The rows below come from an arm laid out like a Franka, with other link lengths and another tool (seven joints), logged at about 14 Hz.
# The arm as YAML. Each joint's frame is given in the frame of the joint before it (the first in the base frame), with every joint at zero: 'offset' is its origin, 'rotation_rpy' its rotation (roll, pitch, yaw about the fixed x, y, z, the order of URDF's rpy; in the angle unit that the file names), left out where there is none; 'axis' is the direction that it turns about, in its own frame. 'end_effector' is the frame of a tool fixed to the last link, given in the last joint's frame.
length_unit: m
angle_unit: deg
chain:
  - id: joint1
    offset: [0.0, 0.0, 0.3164]
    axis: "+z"
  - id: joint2
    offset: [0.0, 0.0, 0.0]
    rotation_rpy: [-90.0, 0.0, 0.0]
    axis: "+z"
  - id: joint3
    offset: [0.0, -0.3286, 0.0]
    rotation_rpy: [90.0, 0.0, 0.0]
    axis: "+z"
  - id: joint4
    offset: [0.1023, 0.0, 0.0]
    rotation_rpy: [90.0, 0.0, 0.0]
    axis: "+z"
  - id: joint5
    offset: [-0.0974, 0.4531, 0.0]
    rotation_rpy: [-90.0, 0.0, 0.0]
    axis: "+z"
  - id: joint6
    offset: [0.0, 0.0, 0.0]
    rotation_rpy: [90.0, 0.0, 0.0]
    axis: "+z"
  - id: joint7
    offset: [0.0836, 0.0, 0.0]
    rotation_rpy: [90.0, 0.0, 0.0]
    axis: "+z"
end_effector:
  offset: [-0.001, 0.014, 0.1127]
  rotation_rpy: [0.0, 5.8, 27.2]
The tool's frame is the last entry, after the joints.
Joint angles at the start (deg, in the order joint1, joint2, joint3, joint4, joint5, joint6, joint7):
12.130 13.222 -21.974 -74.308 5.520 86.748 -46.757
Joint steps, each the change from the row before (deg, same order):
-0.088 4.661 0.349 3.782 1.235 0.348 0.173
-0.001 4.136 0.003 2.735 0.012 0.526 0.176
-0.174 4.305 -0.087 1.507 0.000 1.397 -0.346
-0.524 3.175 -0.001 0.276 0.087 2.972 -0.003
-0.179 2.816 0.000 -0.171 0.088 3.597 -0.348
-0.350 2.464 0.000 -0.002 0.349 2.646 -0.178
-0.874 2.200 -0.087 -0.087 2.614 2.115 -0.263
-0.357 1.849 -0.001 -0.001 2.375 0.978 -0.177
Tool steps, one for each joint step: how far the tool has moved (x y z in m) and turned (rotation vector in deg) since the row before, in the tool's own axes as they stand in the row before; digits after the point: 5 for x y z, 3 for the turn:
0.02505 -0.00864 0.02313 -0.183 -0.386 -0.534
0.01939 -0.00298 0.02687 -1.114 -1.077 -0.282
0.01810 0.00121 0.04018 -0.990 -1.582 -0.473
0.01374 0.00702 0.03549 -1.022 -0.106 0.256
0.01287 0.00280 0.03463 -1.025 0.434 -0.416
0.00821 0.00369 0.03039 -0.541 0.120 -0.023
0.00390 0.00799 0.02942 1.619 0.538 1.145
0.00271 0.00080 0.02515 1.806 -0.130 0.753

